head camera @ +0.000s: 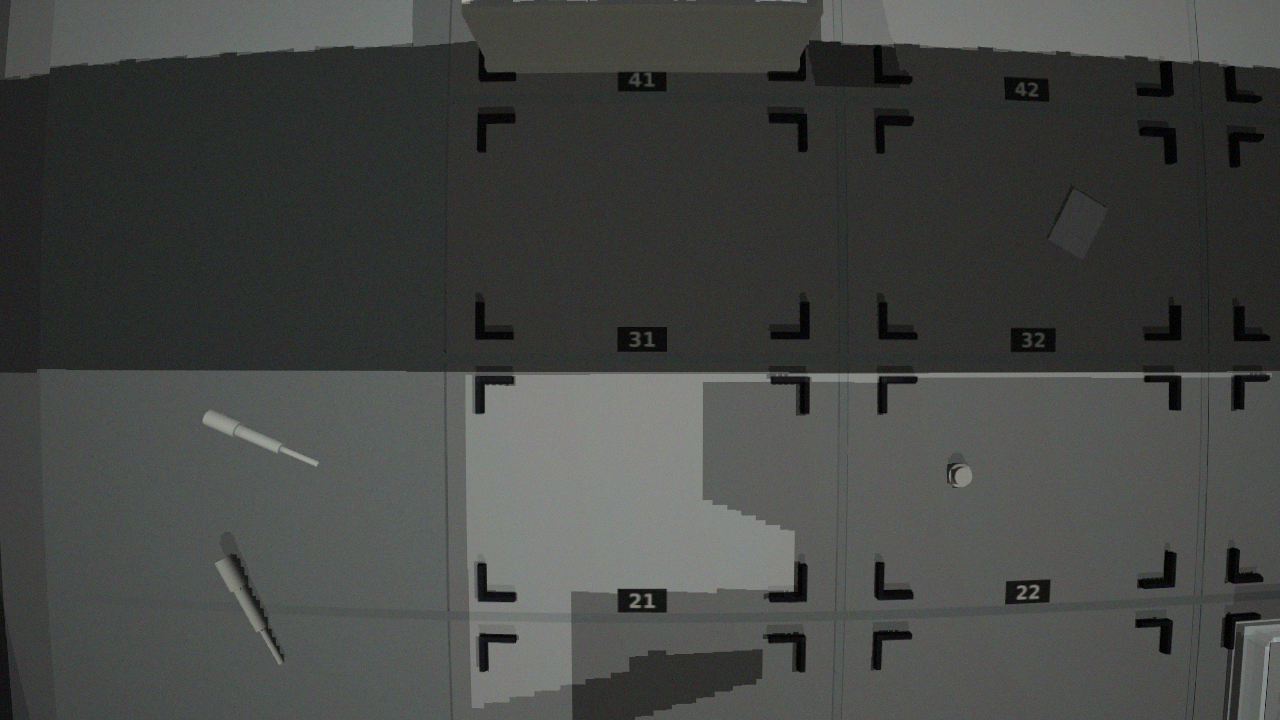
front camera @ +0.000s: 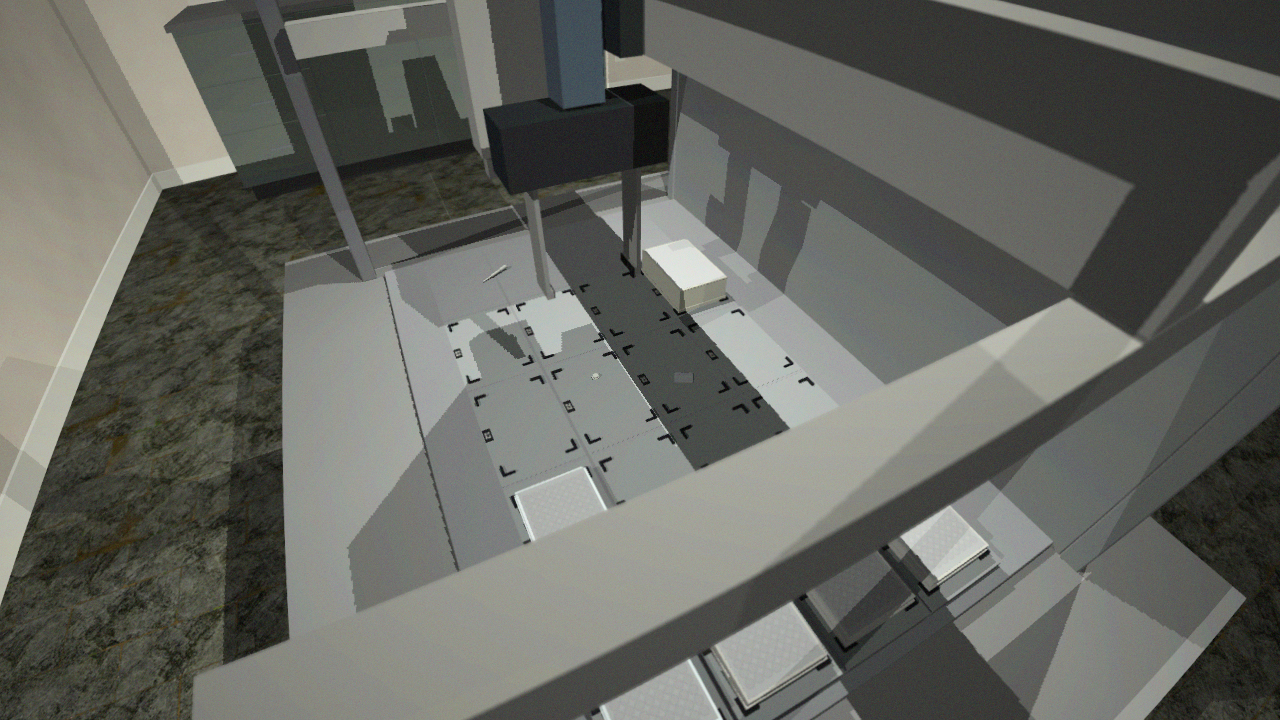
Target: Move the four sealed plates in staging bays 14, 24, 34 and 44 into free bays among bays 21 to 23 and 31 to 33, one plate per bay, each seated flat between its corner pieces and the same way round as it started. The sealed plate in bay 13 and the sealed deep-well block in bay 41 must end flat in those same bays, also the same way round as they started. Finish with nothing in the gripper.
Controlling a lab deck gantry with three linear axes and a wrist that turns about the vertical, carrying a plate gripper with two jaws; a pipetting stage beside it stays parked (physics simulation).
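Frame: origin at the robot's base, x ahead, y left, z up, level; metres.
Where they show: gripper, fingertip midpoint: (front camera: 589, 278); robot's base, origin of the base link: (front camera: 450, 326).
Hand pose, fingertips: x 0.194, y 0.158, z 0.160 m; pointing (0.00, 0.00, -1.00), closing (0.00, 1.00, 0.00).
Note:
Each offset is from my fingertips to the top centre of the thing. "*": to the spot under its first point.
My gripper (front camera: 588, 282) hangs over the far part of the deck, around bays 21 and 31, its two jaws wide apart with no plate between them. The sealed deep-well block {dz -0.118, dx -0.130, dy +0.206 m} (front camera: 685, 266) (head camera: 641, 37) sits flat in bay 41, right of the jaws in the front view. The sealed plate in bay 13 {* dz -0.145, dx +0.171, dy -0.114 m} (front camera: 562, 503) (head camera: 1260, 680) shows partly in both views. In the front view, the plates in staging bays 14 {dz -0.131, dx +0.362, dy -0.115 m} (front camera: 666, 696), 24 (front camera: 771, 655), 34 (front camera: 861, 595) and 44 {dz -0.131, dx +0.362, dy +0.206 m} (front camera: 946, 541) lie in a row, 14 partly cut off. No plate shows in bays 21, 22, 31 or 32.
A small flat tile {dz -0.159, dx +0.055, dy +0.102 m} (front camera: 683, 377) (head camera: 1077, 223) lies in bay 32. A small round cap {dz -0.156, dx +0.001, dy -0.003 m} (front camera: 595, 376) (head camera: 959, 474) is in bay 22. Two thin stepped pins, one upper {dz -0.152, dx -0.287, dy +0.011 m} (head camera: 259, 437) and one lower {dz -0.152, dx -0.295, dy -0.061 m} (head camera: 248, 608), lie left of bay 21. A frame beam (front camera: 626, 573) crosses the front view.

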